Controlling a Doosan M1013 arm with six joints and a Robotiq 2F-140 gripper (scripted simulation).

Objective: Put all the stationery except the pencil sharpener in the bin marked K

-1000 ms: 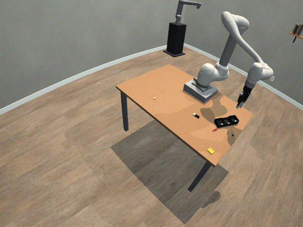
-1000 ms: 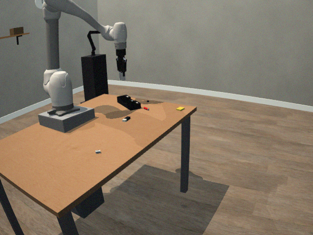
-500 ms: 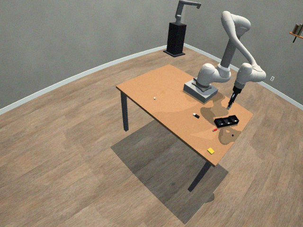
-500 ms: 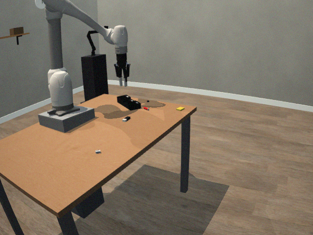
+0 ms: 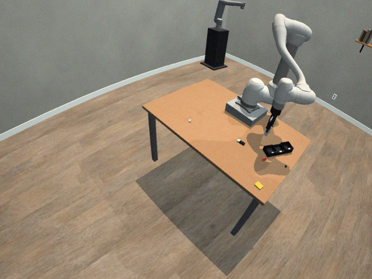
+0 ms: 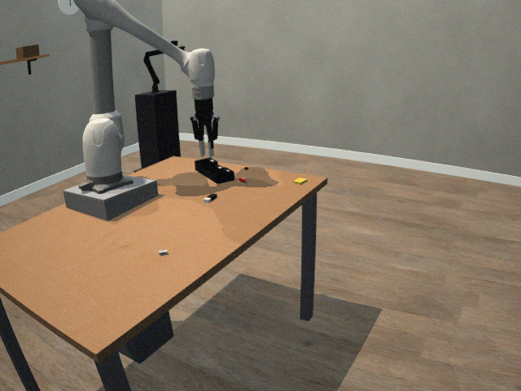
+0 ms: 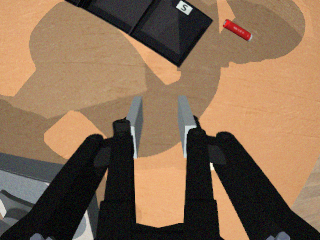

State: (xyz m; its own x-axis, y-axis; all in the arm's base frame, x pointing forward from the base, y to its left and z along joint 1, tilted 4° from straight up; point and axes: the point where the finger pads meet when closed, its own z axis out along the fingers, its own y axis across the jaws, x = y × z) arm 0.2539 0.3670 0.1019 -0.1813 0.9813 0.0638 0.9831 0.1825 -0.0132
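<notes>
Right now my hand is 160 mm above the black-and-white eraser, 130 mm to the left of it and 120 mm short of it. From my hand the other things lie so: black three-compartment bin: 140 mm below, 120 mm to the left, 70 mm behind; small red cylinder: 150 mm below, 110 mm ahead, 100 mm to the left; small black round thing: 260 mm to the left, 160 mm below, 10 mm ahead.
</notes>
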